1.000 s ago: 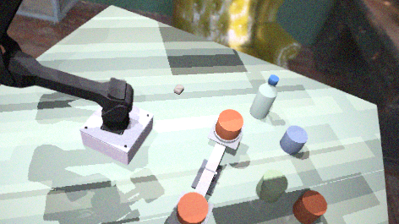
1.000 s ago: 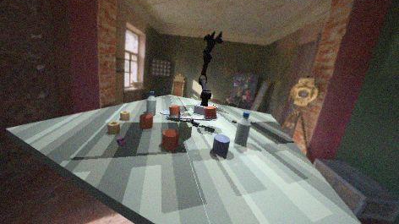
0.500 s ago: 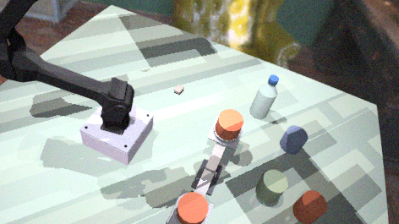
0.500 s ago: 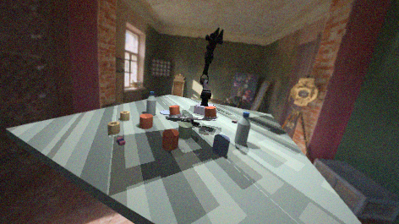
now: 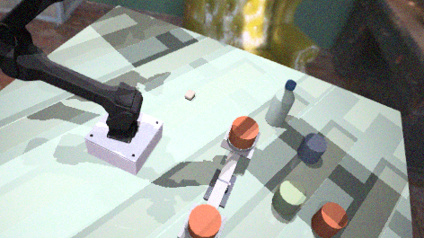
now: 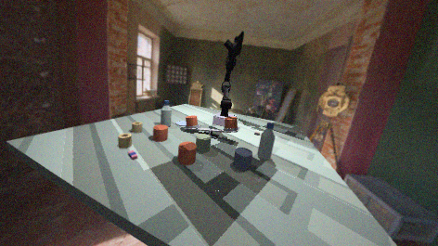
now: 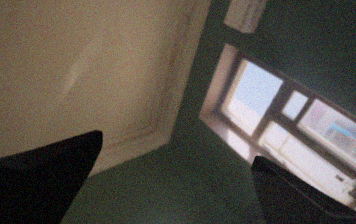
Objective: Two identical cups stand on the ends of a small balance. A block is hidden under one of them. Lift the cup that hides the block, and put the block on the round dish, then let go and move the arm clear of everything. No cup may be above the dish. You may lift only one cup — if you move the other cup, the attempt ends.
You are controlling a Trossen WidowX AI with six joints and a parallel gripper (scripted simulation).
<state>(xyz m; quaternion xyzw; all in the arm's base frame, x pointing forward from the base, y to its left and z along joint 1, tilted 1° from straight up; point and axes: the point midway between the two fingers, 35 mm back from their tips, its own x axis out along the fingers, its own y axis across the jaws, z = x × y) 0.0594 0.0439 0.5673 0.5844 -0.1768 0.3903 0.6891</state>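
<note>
The balance beam lies 200 mm ahead of my gripper tip, 110 mm to the right of it and 620 mm below it. Round my gripper tip: blue-red block 540 mm ahead, 350 mm to the right, 650 mm below; green cylinder 390 mm ahead, 90 mm to the right, 620 mm below; blue cylinder 450 mm ahead, 100 mm to the left, 620 mm below.
</note>
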